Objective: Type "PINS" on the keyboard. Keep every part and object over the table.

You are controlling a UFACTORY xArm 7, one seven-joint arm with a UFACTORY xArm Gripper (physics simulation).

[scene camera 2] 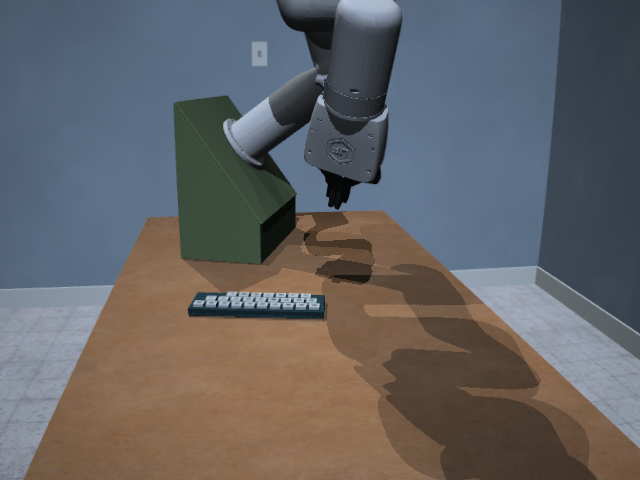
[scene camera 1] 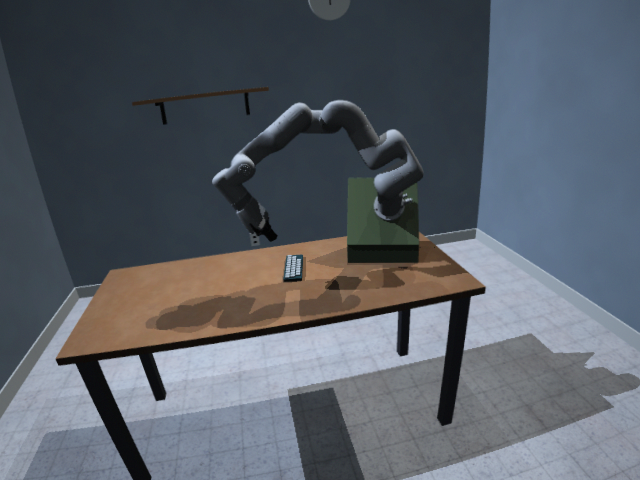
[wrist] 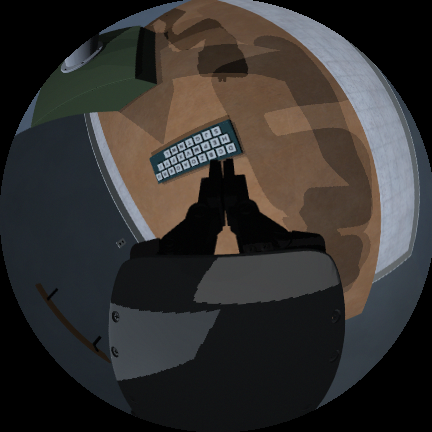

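Seen in the pictures: gripper, fingertip midpoint: [scene camera 2: 336,202] [scene camera 1: 274,239] [wrist: 223,174]; arm's base at its link origin: [scene camera 2: 242,144] [scene camera 1: 389,206].
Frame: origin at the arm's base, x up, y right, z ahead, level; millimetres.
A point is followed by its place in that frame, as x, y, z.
A dark teal keyboard [scene camera 1: 293,268] {-199, -102, 412} [scene camera 2: 256,305] {-201, -74, 429} [wrist: 196,152] {-198, -98, 419} with white lettered keys in three rows lies flat on the wooden table [scene camera 1: 206,279] {-215, -112, 772} [scene camera 2: 206,392] {-215, -39, 674} [wrist: 135,190] {-215, 144, 432}. In the wrist view its letters appear upside down, and many are too small to read surely. My gripper [scene camera 1: 273,237] {-25, -198, 465} [scene camera 2: 337,206] {-25, -198, 465} [wrist: 223,174] {-25, -198, 465} is shut with nothing between its black fingers. It is tilted and hangs in the air above the table, apart from the keyboard. In the wrist view the fingertips appear just below the keyboard's near edge, toward its right end.
A green wedge-shaped base [scene camera 1: 361,217] {-38, -6, 118} [scene camera 2: 217,206] {-101, 29, 171} [wrist: 100,85] {-67, -14, 177} carries the arm and stands on the table, beyond the keyboard in the second scene view. The arm's shadows fall over part of the table. A wall shelf [scene camera 1: 201,96] [wrist: 65,322] is mounted on the dark wall.
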